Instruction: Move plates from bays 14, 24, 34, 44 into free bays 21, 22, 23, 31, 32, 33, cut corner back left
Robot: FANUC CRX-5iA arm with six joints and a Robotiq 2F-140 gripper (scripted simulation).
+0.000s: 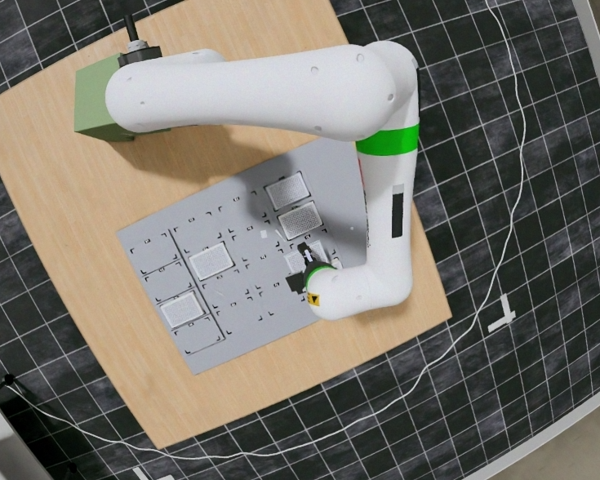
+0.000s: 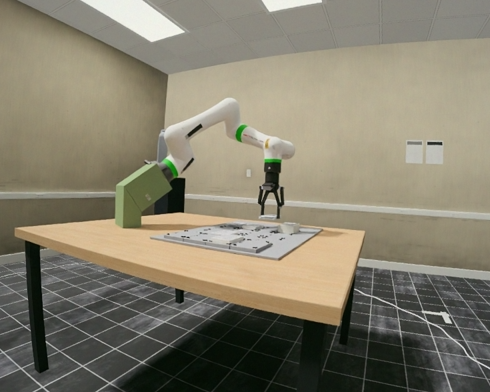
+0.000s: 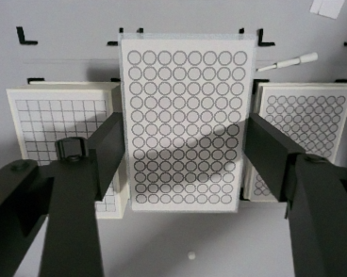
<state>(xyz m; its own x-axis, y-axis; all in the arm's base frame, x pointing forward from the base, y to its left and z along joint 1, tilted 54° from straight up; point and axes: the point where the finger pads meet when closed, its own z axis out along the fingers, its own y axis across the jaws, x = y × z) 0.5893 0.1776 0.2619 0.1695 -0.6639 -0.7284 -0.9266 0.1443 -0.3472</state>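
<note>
The white block lies 90 mm ahead of my hand, 80 mm below it and 50 mm to the left of it. Also, from my hand: sealed plate 220 mm behind, 90 mm below.
</note>
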